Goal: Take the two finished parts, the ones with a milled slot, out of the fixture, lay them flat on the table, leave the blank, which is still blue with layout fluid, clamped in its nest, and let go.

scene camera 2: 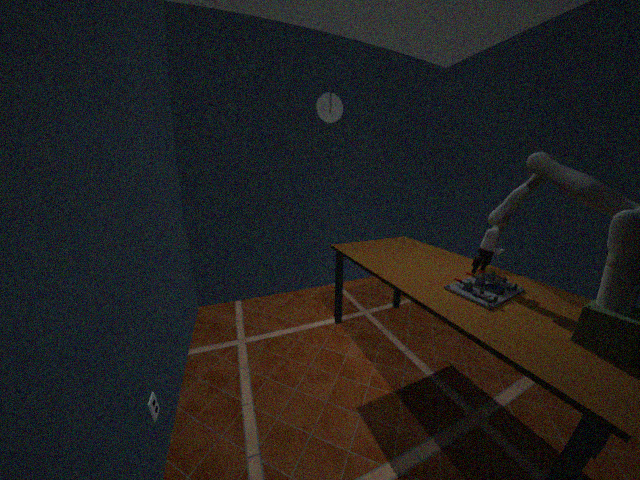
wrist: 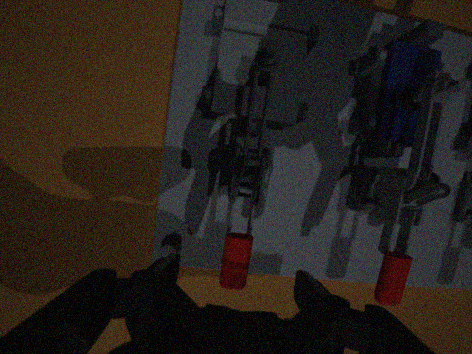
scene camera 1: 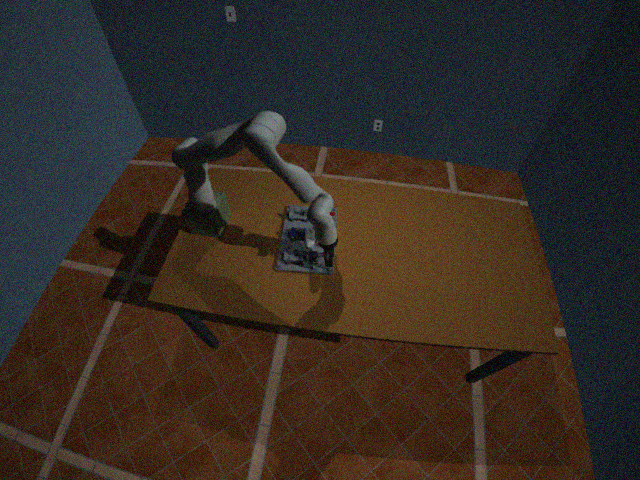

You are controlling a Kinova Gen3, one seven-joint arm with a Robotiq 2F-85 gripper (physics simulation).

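Pixels of known places: gripper, fingertip midpoint: (scene camera 2: 477,272) (wrist: 237,275) (scene camera 1: 331,255); arm's base, link origin: (scene camera 2: 613,306) (scene camera 1: 205,205).
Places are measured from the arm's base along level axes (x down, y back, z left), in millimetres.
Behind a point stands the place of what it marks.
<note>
My gripper (scene camera 1: 329,259) @[x 105, y -549, z -138 mm] (scene camera 2: 479,270) @[x 105, y -549, z -138 mm] (wrist: 237,275) @[x 105, y -549, z -138 mm] is open and empty, low over the outer edge of the fixture plate (scene camera 1: 280,267) @[x 128, y -346, z -198 mm] (wrist: 295,172). In the wrist view a red clamp handle (wrist: 236,261) @[x 88, y -530, z -142 mm] shows between its fingertips; contact cannot be told. That clamp's arm reaches over a grey part (wrist: 287,75) @[x 108, y -403, z -123 mm] in the left nest, in deep shadow; its slot is hard to make out. The blue blank (scene camera 1: 296,234) @[x 103, y -394, z -45 mm] (wrist: 412,67) @[x 103, y -382, z -34 mm] sits in the middle nest under its clamp arm. Another grey part (scene camera 1: 297,213) @[x 113, y -382, z 80 mm] appears in the far nest in scene camera 1.
The middle clamp's red handle (wrist: 393,278) @[x 83, y -529, z -37 mm] sticks out past the plate edge. Another red handle (scene camera 1: 332,213) @[x 93, y -540, z 76 mm] shows at the far nest. Part of the third clamp shows at the wrist view's right edge. The fixture lies on the wooden table (scene camera 1: 439,268) @[x 144, y -1012, z -143 mm] (scene camera 2: 382,253) @[x 144, y -1158, z 45 mm], in front of the arm's base.
</note>
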